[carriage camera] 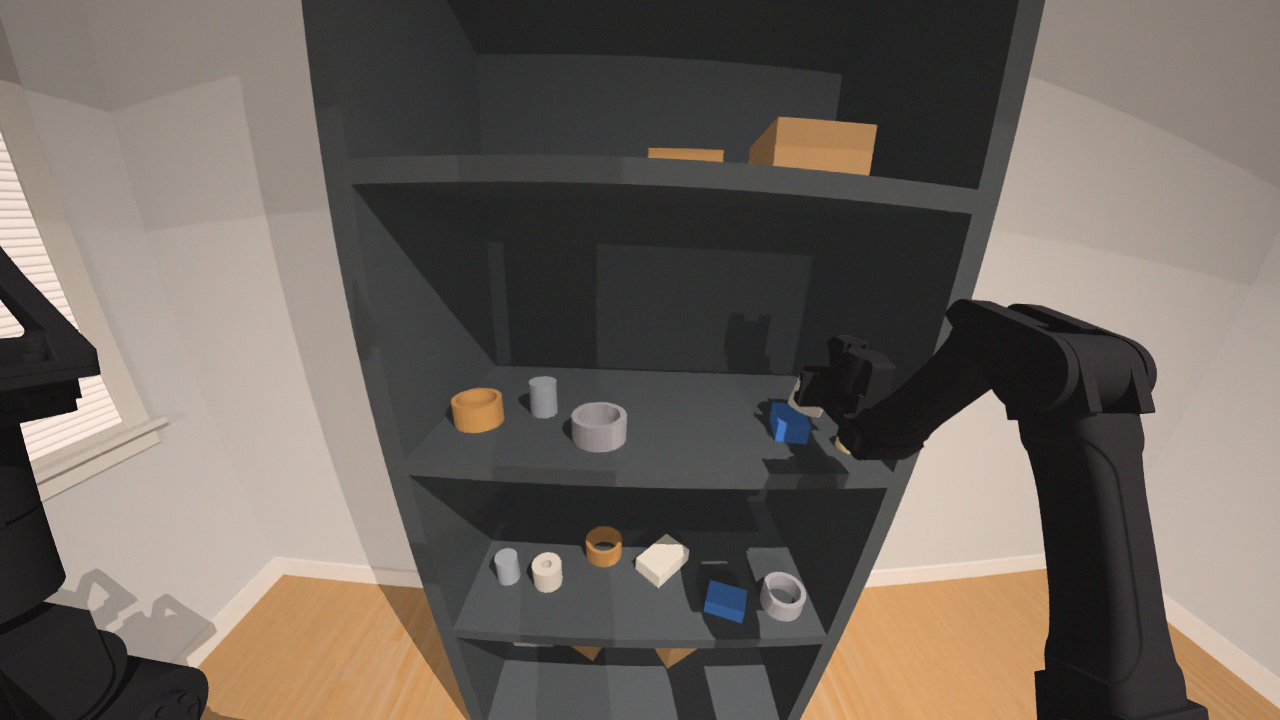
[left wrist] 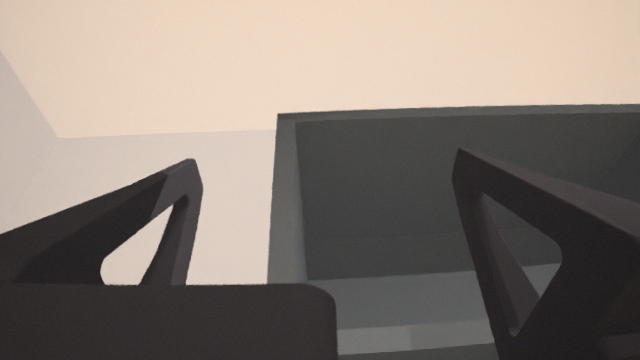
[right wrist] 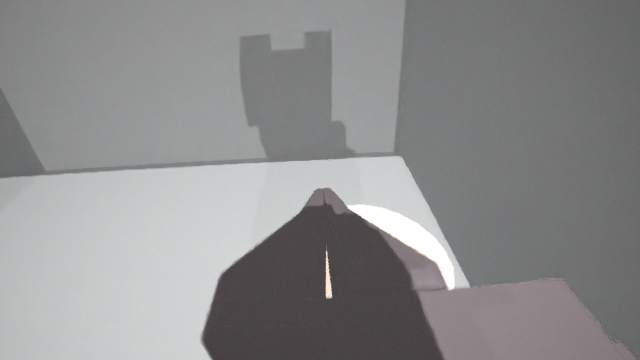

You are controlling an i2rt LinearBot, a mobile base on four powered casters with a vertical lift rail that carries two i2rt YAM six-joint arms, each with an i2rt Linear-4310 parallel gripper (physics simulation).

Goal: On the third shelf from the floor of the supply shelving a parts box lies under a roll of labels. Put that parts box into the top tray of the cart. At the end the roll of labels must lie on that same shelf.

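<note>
The blue parts box sits at the right of the third shelf. The white roll of labels shows in part, behind my right fingers and close to the box's upper edge. It looks tilted; whether it rests on the box or behind it is hidden. My right gripper is shut and empty, its fingers together above the box and in front of the roll. My left gripper is open and empty, well away to the left of the shelving. The cart does not show.
An orange ring, a grey cylinder and a grey ring stand farther left on the shelf. A yellowish object is partly hidden by my right wrist. The shelving's right side wall is close to my right gripper.
</note>
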